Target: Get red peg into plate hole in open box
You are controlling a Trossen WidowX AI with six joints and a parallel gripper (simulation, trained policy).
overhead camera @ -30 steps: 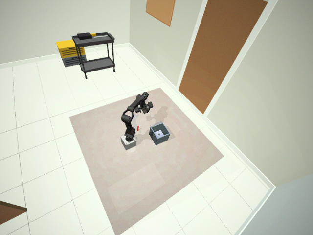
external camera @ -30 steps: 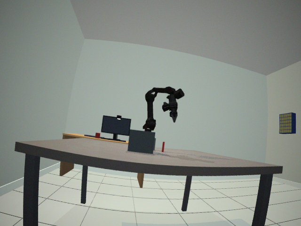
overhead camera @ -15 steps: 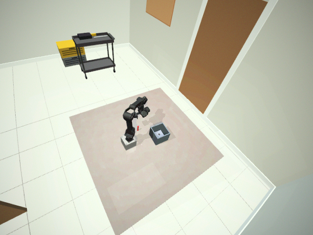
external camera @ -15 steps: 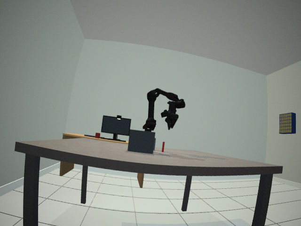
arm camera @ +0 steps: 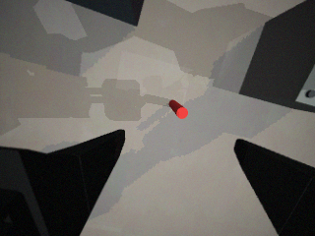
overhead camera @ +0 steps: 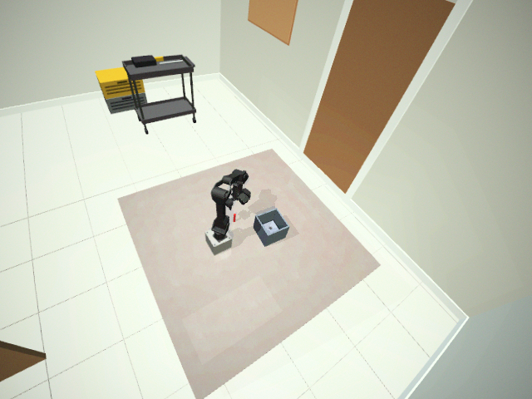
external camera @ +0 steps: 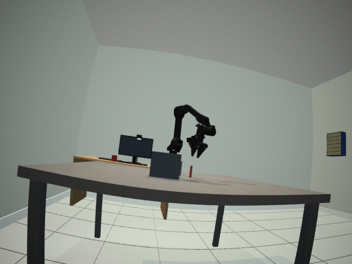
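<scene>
Right now the red peg is 10 cm below my gripper tip, 1 cm to the right of it and 1 cm behind it.
</scene>
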